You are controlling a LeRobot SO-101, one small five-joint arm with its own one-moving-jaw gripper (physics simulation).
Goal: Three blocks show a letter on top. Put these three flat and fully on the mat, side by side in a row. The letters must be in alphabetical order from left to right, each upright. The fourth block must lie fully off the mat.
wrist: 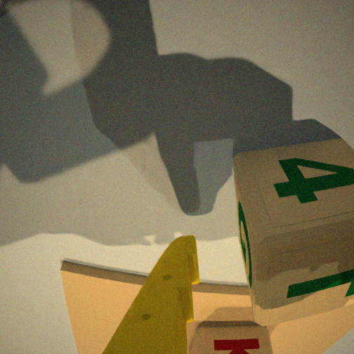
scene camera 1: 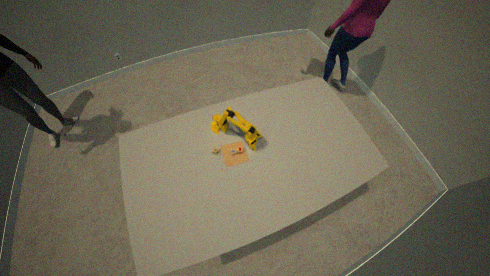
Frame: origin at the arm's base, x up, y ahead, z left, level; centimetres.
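Seen in the pictures: hand at its tool point: [scene camera 1: 248, 143]; arm's base at its link origin: [scene camera 1: 220, 129].
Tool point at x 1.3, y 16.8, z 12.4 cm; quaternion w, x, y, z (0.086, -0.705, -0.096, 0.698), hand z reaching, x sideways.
Note:
Offsets run from my tool point to a thing's top centre. "spot": to the spot under its first point. Level surfaces: height alone.
The orange mat @(dx -0.9, dy +2.4, dz -10.1 cm) [scene camera 1: 236, 161] [wrist: 110, 300] lies on the table. A block with a red mark @(dx +2.1, dy +2.5, dz -6.7 cm) [scene camera 1: 240, 149] and one with a bluish mark @(spot: dx +2.1, dy +2.5, dz -10.7 cm) [scene camera 1: 233, 151] sit side by side on it. In the wrist view the red-lettered block [wrist: 227, 332] shows K on a side face. The green-lettered block [wrist: 295, 235] shows 4 and part of a T, and overlaps the mat's edge in that view; its height is unclear. My gripper [scene camera 1: 253, 147] [wrist: 217, 250] is open, its notched jaw left of this block with a gap between; the moving jaw does not show. A small block @(dx +1.7, dy -2.5, dz -20.2 cm) [scene camera 1: 215, 150] sits left of the mat.
The yellow arm [scene camera 1: 241, 122] reaches over the table @(dx -1.3 cm) [scene camera 1: 180, 200] from behind the mat, and its lower end hides the mat's right surroundings in the scene view. Shadows of the arm fall across the table in the wrist view. Two people stand beyond the table.

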